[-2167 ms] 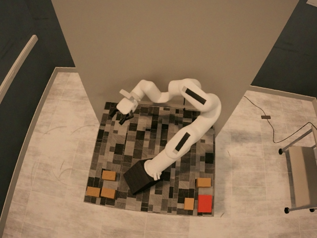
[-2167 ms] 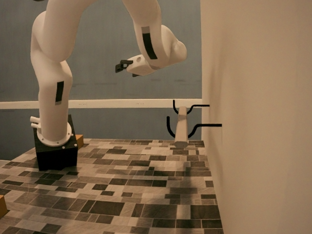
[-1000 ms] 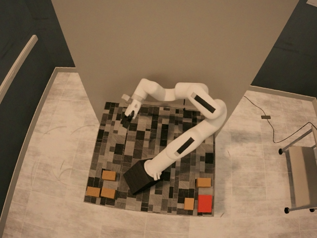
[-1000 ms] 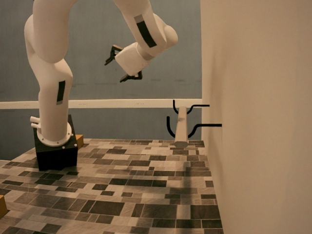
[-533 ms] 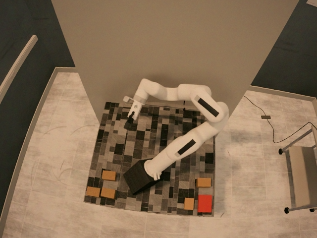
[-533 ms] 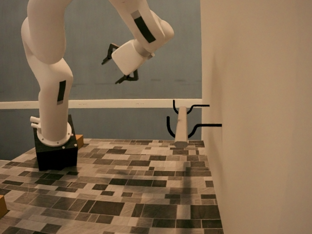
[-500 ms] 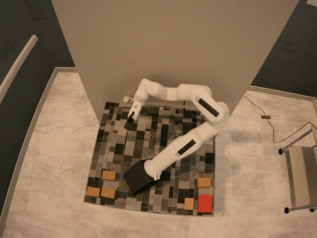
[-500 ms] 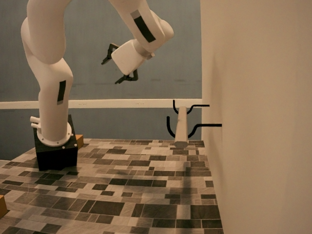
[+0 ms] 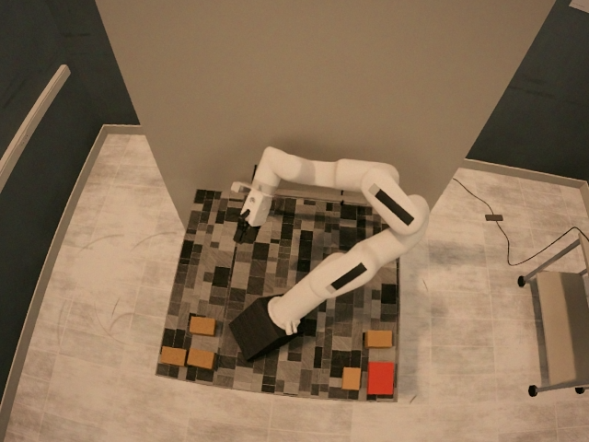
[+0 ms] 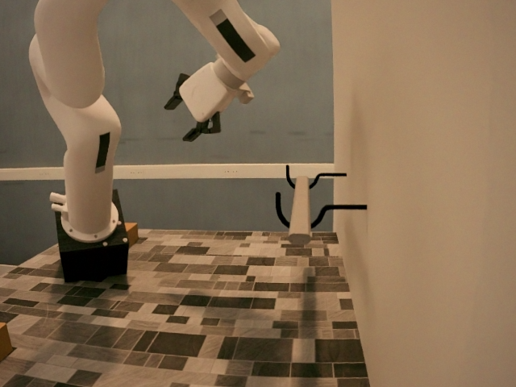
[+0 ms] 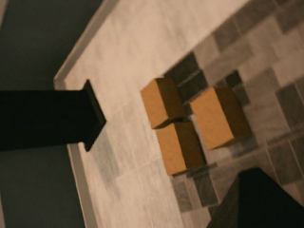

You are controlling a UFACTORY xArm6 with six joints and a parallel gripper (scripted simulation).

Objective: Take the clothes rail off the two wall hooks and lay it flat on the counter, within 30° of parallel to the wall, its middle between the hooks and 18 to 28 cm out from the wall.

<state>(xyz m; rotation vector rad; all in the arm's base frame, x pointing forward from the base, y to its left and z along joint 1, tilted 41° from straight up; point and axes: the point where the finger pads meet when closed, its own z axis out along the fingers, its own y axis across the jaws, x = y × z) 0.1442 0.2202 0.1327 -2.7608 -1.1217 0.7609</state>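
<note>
Right now the clothes rail is 23 cm ahead of my hand, 22 cm to the right of it and 15 cm below it. From my hand the other things lie so: wall: 35 cm ahead, 24 cm to the right, 8 cm above; red block: 47 cm behind, 41 cm to the right, 33 cm below.
</note>
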